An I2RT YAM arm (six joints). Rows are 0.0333 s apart.
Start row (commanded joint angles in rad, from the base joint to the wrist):
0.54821, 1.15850, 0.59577, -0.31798, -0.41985, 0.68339
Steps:
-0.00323, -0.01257, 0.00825, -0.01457, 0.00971, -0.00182
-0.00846, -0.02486, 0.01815, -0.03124, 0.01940, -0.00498
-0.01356, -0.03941, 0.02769, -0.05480, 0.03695, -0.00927
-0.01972, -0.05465, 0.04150, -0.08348, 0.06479, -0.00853
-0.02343, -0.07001, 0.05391, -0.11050, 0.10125, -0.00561
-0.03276, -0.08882, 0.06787, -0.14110, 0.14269, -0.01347
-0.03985, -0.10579, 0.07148, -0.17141, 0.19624, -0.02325
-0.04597, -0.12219, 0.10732, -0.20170, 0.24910, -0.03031
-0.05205, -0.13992, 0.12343, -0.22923, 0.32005, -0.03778
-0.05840, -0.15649, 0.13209, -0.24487, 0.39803, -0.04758
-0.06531, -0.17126, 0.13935, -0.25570, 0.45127, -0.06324
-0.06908, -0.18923, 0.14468, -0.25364, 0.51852, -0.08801
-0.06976, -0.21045, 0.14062, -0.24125, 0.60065, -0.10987
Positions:
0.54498, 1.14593, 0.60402, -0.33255, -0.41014, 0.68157
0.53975, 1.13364, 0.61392, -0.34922, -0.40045, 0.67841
0.53465, 1.11909, 0.62346, -0.37278, -0.38290, 0.67412
0.52849, 1.10385, 0.63727, -0.40146, -0.35506, 0.67486
0.52478, 1.08849, 0.64968, -0.42848, -0.31860, 0.67778
0.51545, 1.06968, 0.66364, -0.45908, -0.27716, 0.66992
0.50836, 1.05271, 0.66725, -0.48939, -0.22361, 0.66014
0.50224, 1.03631, 0.70309, -0.51968, -0.17075, 0.65308
0.49616, 1.01858, 0.71920, -0.54721, -0.09980, 0.64561
0.48981, 1.00201, 0.72786, -0.56285, -0.02182, 0.63581
0.48290, 0.98724, 0.73512, -0.57368, 0.03142, 0.62015
0.47913, 0.96927, 0.74045, -0.57162, 0.09867, 0.59538
0.47845, 0.94805, 0.73639, -0.55923, 0.18080, 0.57352

